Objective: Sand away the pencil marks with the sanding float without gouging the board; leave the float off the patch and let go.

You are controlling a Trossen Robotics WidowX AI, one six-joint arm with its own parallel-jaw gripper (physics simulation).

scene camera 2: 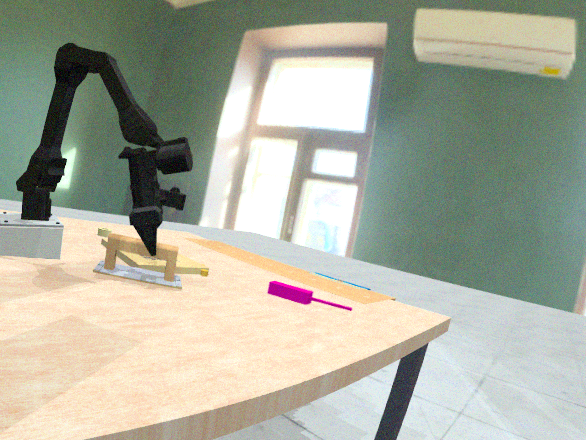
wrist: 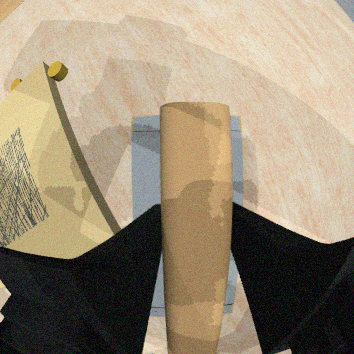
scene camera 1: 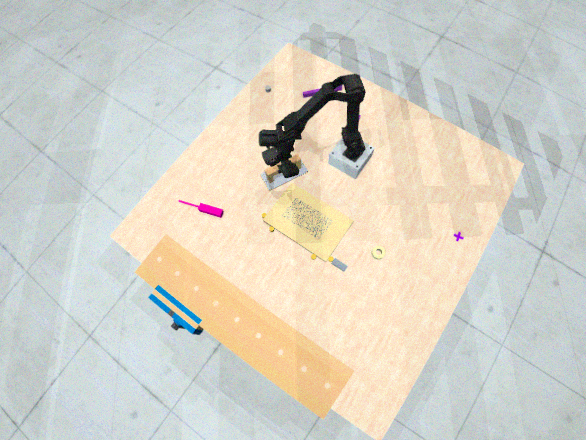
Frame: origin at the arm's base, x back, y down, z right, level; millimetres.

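Seen in the pictures: gripper, between the fingertips: (scene camera 2: 153,254) (wrist: 193,210) (scene camera 1: 277,169); arm's base, origin of its link: (scene camera 2: 34,217) (scene camera 1: 352,153).
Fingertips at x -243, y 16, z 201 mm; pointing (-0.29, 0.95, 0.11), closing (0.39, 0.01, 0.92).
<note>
Pixels of each thing's top centre, then the offset from my fingertips to it. "spot": a spot on its surface instead.
- grey block, centre of its top: (scene camera 1: 339,264) dx -149, dy +45, dz -429 mm
- magenta screwdriver, centre of its top: (scene camera 2: 311,292) (scene camera 1: 199,205) dx -314, dy +31, dz +160 mm
- pale ring, centre of its top: (scene camera 2: 105,228) (scene camera 1: 379,251) dx -19, dy +34, dz -519 mm
- purple cross, a spot on its surface: (scene camera 1: 458,236) spot: dx +239, dy +53, dz -737 mm
The sanding float, a wooden bridge handle on a flat grey plate (scene camera 1: 271,183) (scene camera 2: 135,274) (wrist: 196,150), is beside the board's near-robot end, off the pencil marks. My gripper (scene camera 1: 286,167) (scene camera 2: 153,253) (wrist: 193,210) points down and is shut on the handle, one finger on each side. The plate looks level, at or very slightly above the table; the gap is hard to judge. The pale yellow board (scene camera 1: 337,237) (scene camera 2: 190,268) (wrist: 30,105) lies apart from the float. Dark pencil marks (scene camera 1: 307,217) (wrist: 20,185) cover its middle; they are not readable in scene camera 2.
Yellow pegs (scene camera 1: 264,216) (wrist: 58,71) stand along the board's edge, with a grey block (scene camera 1: 339,264) at one corner. A magenta screwdriver (scene camera 1: 210,210) (scene camera 2: 290,292), a pale ring (scene camera 1: 373,252), a purple cross (scene camera 1: 458,236) and an orange strip (scene camera 1: 237,310) are on the table.
</note>
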